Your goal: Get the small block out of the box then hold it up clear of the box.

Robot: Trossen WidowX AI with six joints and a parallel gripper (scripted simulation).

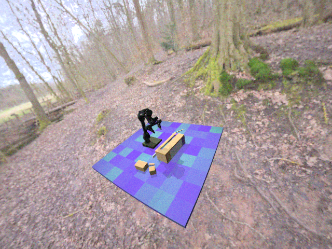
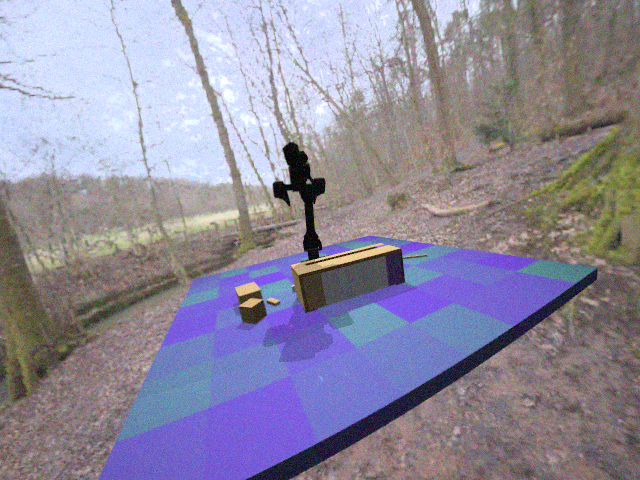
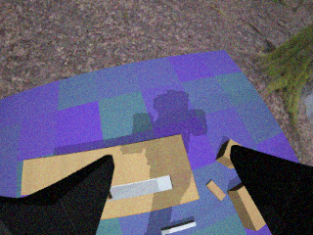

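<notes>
My gripper tip is now 28 cm above the box and 12 cm to the right of it. From my gripper tip the other things lie so: thin tan stick (52 cm to the left, 34 cm below, 7 cm behind); tan block (25 cm below, 13 cm to the left, 1 cm ahead).
</notes>
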